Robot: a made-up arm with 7 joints.
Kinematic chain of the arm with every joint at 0, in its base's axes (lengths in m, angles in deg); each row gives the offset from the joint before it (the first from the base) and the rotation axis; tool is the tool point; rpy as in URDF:
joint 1: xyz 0 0 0.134 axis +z
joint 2: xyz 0 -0.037 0.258 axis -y
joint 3: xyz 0 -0.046 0.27 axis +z
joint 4: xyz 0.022 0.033 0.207 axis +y
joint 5: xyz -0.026 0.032 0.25 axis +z
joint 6: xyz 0 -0.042 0.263 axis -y
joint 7: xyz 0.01 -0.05 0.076 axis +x
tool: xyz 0 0 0 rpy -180 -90 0
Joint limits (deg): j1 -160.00..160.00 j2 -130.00..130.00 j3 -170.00..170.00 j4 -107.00..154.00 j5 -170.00..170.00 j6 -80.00..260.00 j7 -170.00..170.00
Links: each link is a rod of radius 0.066 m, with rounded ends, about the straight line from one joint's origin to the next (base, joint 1, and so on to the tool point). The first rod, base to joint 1, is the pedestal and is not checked.
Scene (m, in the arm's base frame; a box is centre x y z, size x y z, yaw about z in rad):
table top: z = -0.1
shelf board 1: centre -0.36 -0.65 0.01 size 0.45 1.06 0.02 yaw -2
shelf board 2: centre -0.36 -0.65 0.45 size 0.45 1.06 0.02 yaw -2
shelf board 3: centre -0.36 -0.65 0.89 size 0.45 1.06 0.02 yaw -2
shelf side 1: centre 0.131 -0.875 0.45 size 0.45 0.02 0.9 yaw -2
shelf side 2: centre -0.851 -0.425 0.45 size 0.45 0.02 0.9 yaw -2
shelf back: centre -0.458 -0.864 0.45 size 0.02 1.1 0.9 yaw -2
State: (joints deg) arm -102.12 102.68 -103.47 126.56 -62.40 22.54 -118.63
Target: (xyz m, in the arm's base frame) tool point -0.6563 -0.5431 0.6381
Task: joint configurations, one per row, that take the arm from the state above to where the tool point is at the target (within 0.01 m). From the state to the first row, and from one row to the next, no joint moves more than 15 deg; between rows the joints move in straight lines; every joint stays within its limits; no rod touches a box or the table.
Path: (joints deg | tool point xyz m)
1: -87.47 98.80 -91.03 131.14 -64.72 23.60 -118.63 | -0.6328 0.1556 0.3992
2: -72.82 94.92 -78.59 135.72 -67.05 24.65 -118.63 | -0.5992 -0.0249 0.5306
3: -58.16 91.04 -66.15 140.29 -69.37 25.71 -118.63 | -0.4885 -0.1764 0.6381
4: -47.39 86.60 -71.12 129.02 -69.17 25.14 -118.63 | -0.5603 -0.2607 0.6336
5: -36.62 82.15 -76.08 117.75 -68.96 24.57 -118.63 | -0.6126 -0.3538 0.6275
6: -25.85 77.70 -81.05 106.48 -68.75 24.01 -118.63 | -0.6447 -0.4496 0.6268
7: -15.07 73.25 -86.01 95.21 -68.55 23.44 -118.63 | -0.6563 -0.5431 0.6382

